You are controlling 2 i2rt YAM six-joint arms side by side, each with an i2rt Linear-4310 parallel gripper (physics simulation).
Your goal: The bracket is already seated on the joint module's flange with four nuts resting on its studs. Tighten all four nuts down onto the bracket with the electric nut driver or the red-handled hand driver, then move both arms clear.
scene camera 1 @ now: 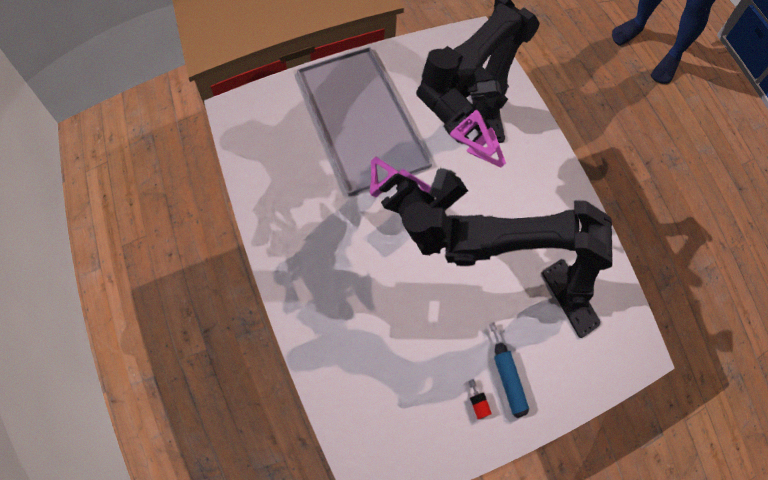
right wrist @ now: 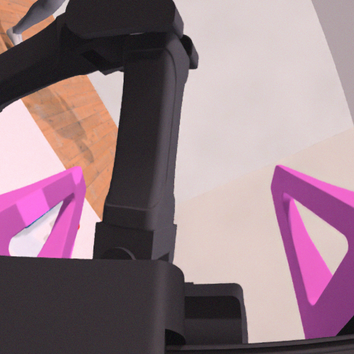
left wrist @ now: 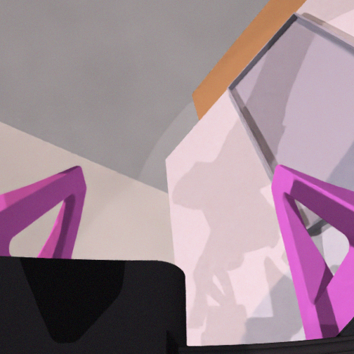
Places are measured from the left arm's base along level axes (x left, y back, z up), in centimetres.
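Pixels of known places: left gripper, fingertip midpoint: (scene camera 1: 387,165); right gripper, fingertip midpoint: (scene camera 1: 498,159); left arm's base, origin of the base link: (scene camera 1: 571,299); right arm's base, origin of the base link: (scene camera 1: 486,111).
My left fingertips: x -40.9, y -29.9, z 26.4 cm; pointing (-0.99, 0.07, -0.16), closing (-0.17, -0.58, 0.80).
For each thing: its top centre in the pictures, then the offset to it from my left fingertips. "spot": a spot on its surface instead. Level surfaces: height alone.
- blue electric nut driver, surface spot: (scene camera 1: 511,379) spot: dx +49.5, dy +5.0, dz -22.3 cm
- shorter red-handled hand driver, middle of its top: (scene camera 1: 479,397) dx +49.2, dy -3.3, dz -23.0 cm
- grey tray, middle of its top: (scene camera 1: 360,112) dx -28.3, dy +8.5, dz -24.8 cm
- white table, its level: dz -26.4 cm
The blue electric nut driver (scene camera 1: 511,379) and the shorter red-handled hand driver (scene camera 1: 480,406) lie side by side on the white table, low in scene camera 1. My left gripper (scene camera 1: 390,168) (left wrist: 178,176) is open and empty, raised over the near end of the grey tray, far from both drivers. My right gripper (scene camera 1: 481,141) is open and empty, to the right of the tray. The joint module, bracket and nuts do not show in any view; the left arm covers part of the table beside the tray.
The grey tray (scene camera 1: 323,135) (left wrist: 252,131) lies at the upper part of the white table (scene camera 1: 385,441). My left arm (scene camera 1: 509,232) (right wrist: 150,125) stretches across the table's middle. A wooden cabinet (scene camera 1: 283,28) (left wrist: 225,65) stands beyond the top edge. A person's legs (scene camera 1: 682,45) show at the upper right.
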